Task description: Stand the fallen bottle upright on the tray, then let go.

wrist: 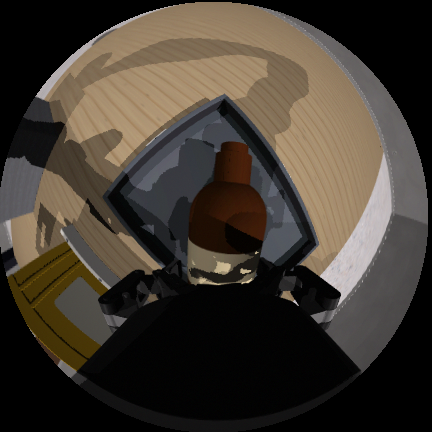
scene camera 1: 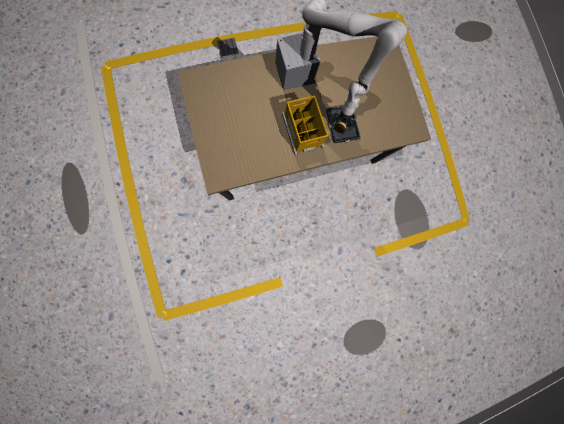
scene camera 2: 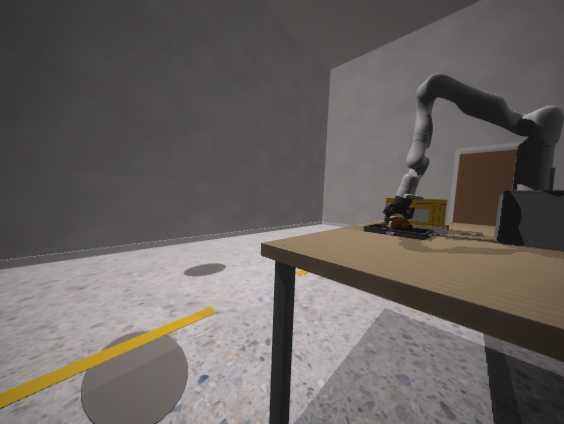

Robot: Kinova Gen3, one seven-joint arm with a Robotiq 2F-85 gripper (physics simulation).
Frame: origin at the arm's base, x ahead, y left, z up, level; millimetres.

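Seen in the pictures: gripper, fingertip midpoint: (wrist: 218,267) (scene camera 1: 340,126); arm's base, origin of the base link: (scene camera 1: 307,53) (scene camera 2: 529,192).
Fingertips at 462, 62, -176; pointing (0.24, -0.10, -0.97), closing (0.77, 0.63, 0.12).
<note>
Offsets run from my fingertips to a thing's top centre, as dx, dy, dz. Level surfaces: height alone.
The brown bottle {-25, +44, +41} (scene camera 1: 341,127) (scene camera 2: 400,224) (wrist: 227,215) with a cream label lies on its side in the dark tray {-17, +43, -12} (scene camera 1: 353,133) (scene camera 2: 422,234) (wrist: 160,175). In the wrist view its neck points up the picture, toward the tray's far corner, and its base is hidden by the gripper body. My gripper (scene camera 1: 345,119) (scene camera 2: 398,215) (wrist: 218,267) is open, low over the tray. Its fingers stand apart on either side of the bottle's labelled body, with nothing gripped. Whether a finger touches the bottle is not clear.
A yellow crate {-92, -247, +137} (scene camera 1: 325,131) (scene camera 2: 442,212) (wrist: 40,300) with compartments stands close beside the tray. The grey robot base block (scene camera 1: 298,75) (scene camera 2: 532,220) stands at the table's back. The wooden table {dz -38} (scene camera 1: 235,125) (scene camera 2: 450,270) has its front edge near the tray.
</note>
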